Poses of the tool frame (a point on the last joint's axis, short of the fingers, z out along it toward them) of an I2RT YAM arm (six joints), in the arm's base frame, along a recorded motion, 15 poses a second.
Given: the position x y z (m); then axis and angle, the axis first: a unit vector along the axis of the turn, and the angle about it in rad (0 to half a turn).
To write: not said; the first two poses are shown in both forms.
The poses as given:
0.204 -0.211 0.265 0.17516 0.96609 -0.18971 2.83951
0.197 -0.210 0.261 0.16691 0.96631 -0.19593 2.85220
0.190 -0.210 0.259 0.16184 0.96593 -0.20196 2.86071
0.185 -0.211 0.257 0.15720 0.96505 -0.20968 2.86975
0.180 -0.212 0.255 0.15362 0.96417 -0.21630 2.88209
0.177 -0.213 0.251 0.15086 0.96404 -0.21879 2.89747
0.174 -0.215 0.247 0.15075 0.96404 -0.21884 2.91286
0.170 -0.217 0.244 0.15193 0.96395 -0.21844 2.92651
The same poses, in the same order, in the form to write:
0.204 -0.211 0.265 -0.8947 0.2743 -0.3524 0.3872 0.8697 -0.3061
0.197 -0.210 0.261 -0.9039 0.2600 -0.3398 0.3718 0.8703 -0.3232
0.190 -0.210 0.259 -0.9095 0.2505 -0.3318 0.3625 0.8687 -0.3377
0.185 -0.211 0.257 -0.9148 0.2415 -0.3238 0.3541 0.8652 -0.3551
0.180 -0.212 0.255 -0.9201 0.2358 -0.3127 0.3468 0.8616 -0.3707
0.177 -0.213 0.251 -0.9255 0.2337 -0.2980 0.3394 0.8608 -0.3791
0.174 -0.215 0.247 -0.9291 0.2373 -0.2837 0.3365 0.8606 -0.3823
0.170 -0.217 0.244 -0.9313 0.2429 -0.2713 0.3362 0.8600 -0.3839

